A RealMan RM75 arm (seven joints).
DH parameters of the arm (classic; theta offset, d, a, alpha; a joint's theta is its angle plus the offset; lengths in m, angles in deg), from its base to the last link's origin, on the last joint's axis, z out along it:
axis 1: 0 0.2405 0 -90
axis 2: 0 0 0 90
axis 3: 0 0.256 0 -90
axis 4: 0 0 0 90
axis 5: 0 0.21 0 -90
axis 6: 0 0 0 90
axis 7: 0 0.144 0 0
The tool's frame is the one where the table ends.
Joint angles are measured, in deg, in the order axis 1, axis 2, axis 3, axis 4, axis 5, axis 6, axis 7. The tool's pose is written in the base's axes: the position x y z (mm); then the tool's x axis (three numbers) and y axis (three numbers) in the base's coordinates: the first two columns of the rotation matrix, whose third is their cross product. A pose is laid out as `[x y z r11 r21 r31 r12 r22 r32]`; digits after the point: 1 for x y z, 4 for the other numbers.
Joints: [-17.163, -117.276, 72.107, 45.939, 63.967, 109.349, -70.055]
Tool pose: [-191.8 255.9 31.0 0.4615 0.0125 0.8871 0.0490 -0.9987 -0.0114]
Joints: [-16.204, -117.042, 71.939, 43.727, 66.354, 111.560, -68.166]
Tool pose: [-203.6 244.7 26.2 0.4782 0.0329 0.8776 0.0470 -0.9988 0.0118]
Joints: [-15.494, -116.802, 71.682, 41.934, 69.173, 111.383, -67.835]
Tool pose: [-214.9 239.1 19.9 0.5105 0.0764 0.8565 0.0814 -0.9959 0.0403]
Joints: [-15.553, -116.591, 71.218, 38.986, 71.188, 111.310, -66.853]
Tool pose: [-224.6 235.5 14.0 0.5257 0.1127 0.8432 0.1149 -0.9915 0.0608]
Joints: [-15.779, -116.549, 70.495, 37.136, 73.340, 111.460, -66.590]
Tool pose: [-230.5 232.7 9.6 0.5394 0.1433 0.8297 0.1342 -0.9874 0.0833]
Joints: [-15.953, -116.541, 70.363, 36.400, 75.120, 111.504, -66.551]
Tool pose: [-233.3 230.5 6.0 0.5557 0.1639 0.8151 0.1384 -0.9849 0.1036]
